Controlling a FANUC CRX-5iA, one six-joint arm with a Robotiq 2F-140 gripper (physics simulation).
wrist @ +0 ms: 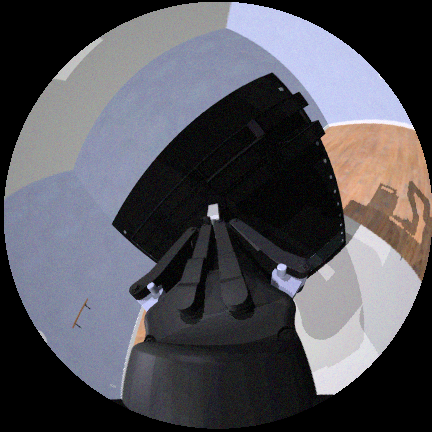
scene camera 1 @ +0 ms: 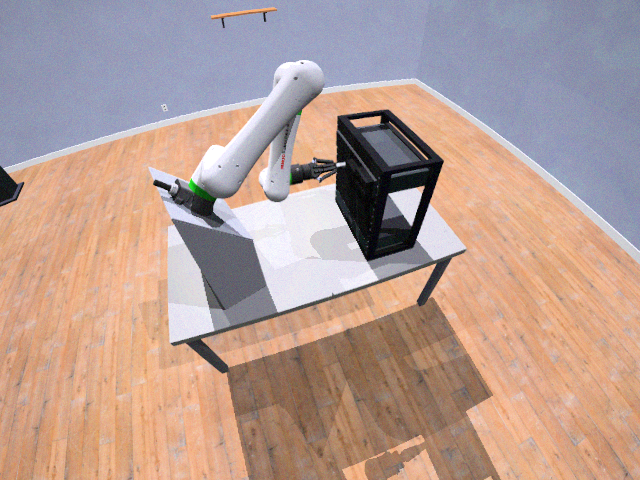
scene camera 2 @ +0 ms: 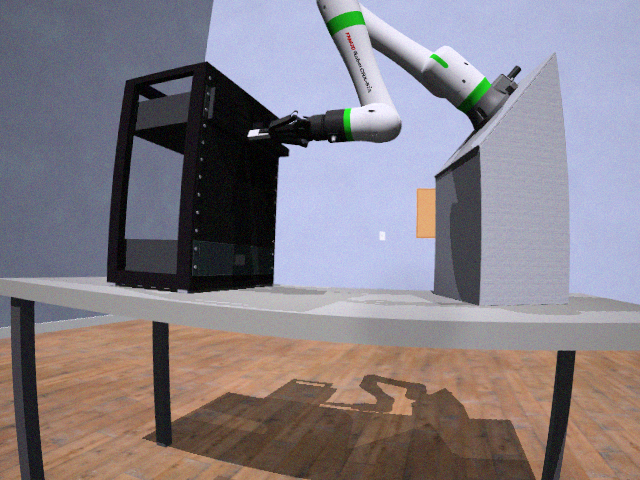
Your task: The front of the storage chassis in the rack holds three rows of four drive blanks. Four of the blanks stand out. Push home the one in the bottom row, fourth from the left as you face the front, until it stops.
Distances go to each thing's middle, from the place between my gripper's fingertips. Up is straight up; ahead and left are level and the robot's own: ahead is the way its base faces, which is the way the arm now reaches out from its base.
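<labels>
The black rack [scene camera 2: 227, 218] is where you can measure from: my hand is 5 cm to the left of the rack, 14 cm short of it and 15 cm above it.
</labels>
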